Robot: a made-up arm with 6 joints.
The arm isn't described. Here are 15 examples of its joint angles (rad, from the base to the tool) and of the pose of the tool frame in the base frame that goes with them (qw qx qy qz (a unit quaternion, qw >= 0); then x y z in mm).
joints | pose
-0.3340 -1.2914 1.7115 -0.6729 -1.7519 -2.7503 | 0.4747 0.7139 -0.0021 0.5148 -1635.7 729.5 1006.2
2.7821 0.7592 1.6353 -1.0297 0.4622 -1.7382 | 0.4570 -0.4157 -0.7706 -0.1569 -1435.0 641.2 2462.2
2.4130 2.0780 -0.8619 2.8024 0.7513 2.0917 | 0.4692 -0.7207 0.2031 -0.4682 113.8 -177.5 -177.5
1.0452 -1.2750 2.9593 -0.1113 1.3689 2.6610 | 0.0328 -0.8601 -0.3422 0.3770 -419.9 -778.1 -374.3
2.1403 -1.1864 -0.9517 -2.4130 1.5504 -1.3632 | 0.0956 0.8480 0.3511 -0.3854 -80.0 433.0 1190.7
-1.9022 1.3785 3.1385 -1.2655 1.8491 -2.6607 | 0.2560 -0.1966 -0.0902 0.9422 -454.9 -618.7 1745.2
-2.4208 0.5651 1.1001 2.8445 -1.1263 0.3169 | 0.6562 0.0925 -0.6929 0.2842 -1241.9 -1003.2 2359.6
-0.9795 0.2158 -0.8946 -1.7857 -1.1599 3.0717 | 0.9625 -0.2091 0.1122 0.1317 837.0 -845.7 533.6
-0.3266 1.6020 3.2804 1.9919 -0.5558 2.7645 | 0.3406 0.4025 -0.7623 0.3753 738.5 -377.0 1841.7
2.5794 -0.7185 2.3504 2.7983 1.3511 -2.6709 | 0.2061 0.6585 -0.4495 0.5673 1304.6 -918.8 1445.9
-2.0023 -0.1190 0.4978 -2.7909 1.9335 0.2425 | 0.4426 -0.3355 0.6959 0.4552 -477.1 -844.5 2103.5
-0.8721 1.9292 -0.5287 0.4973 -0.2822 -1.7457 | 0.0562 -0.3960 -0.6731 0.6221 70.6 -135.5 -717.7
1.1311 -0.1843 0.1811 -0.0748 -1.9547 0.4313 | 0.4803 -0.4835 0.5095 0.5253 416.7 926.4 1848.2
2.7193 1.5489 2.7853 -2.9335 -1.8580 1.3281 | 0.7654 -0.5658 0.1647 -0.2585 -1068.4 425.9 1719.8
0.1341 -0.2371 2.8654 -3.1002 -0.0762 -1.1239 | 0.0465 0.0495 -0.5130 -0.8557 -1375.9 -184.8 1380.2
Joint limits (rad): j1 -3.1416..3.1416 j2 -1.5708..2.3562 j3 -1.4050..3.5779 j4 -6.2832..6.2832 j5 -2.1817..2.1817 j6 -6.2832..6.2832
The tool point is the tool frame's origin. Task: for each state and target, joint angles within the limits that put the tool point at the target. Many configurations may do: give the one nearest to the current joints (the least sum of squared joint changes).
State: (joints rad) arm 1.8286 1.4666 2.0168 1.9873 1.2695 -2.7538
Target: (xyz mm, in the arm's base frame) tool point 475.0 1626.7 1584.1
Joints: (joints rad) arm 1.1484 1.5806 2.6284 1.9278 1.5414 -2.7538
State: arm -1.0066 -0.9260 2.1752 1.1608 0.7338 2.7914
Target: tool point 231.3 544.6 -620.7
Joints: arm -1.6531 -1.4897 3.1656 1.1145 0.9779 2.7914
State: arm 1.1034 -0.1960 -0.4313 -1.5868 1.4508 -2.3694
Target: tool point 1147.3 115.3 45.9
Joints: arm 0.3070 0.8190 -0.7260 -1.6040 1.2514 -2.3694
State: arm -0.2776 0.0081 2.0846 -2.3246 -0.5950 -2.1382
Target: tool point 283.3 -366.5 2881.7
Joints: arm -1.0088 0.3059 1.7491 -2.3949 -0.2654 -2.1382
